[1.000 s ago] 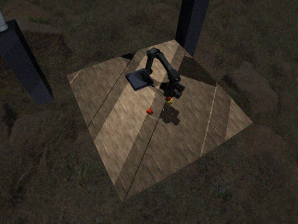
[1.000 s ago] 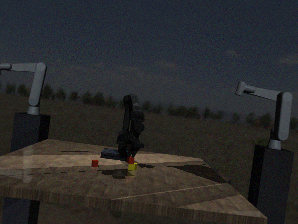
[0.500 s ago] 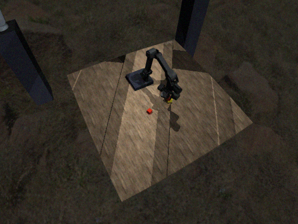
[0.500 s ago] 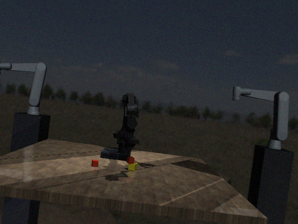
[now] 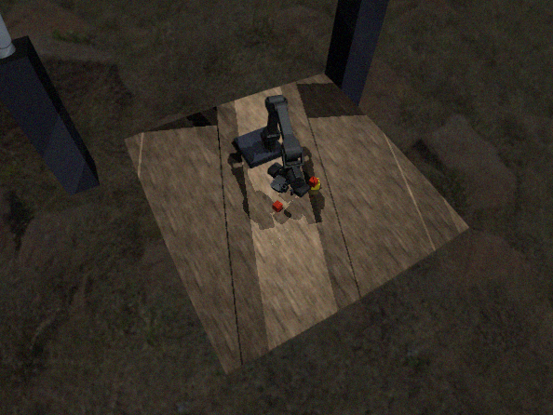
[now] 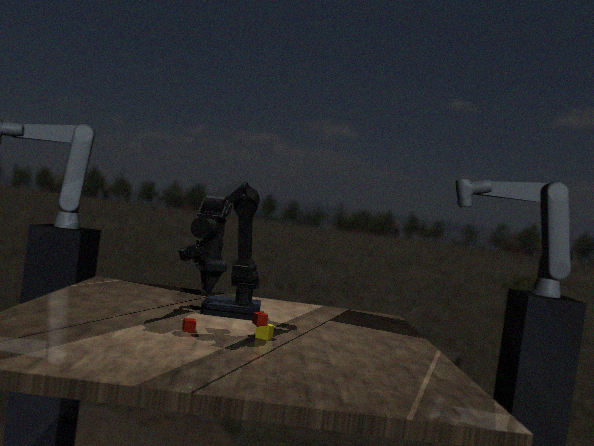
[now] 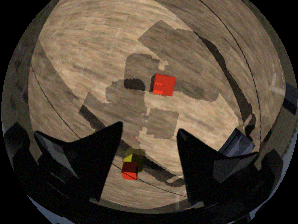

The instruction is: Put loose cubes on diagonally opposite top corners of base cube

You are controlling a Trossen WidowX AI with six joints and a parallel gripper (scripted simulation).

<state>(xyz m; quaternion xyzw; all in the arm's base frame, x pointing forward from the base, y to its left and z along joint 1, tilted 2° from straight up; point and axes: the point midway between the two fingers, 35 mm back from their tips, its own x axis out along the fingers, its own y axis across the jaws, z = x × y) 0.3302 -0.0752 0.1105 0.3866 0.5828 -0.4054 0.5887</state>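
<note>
Now: the yellow base cube 4 cm behind my gripper tip, 18 cm to the left of it and 10 cm below it.
</note>
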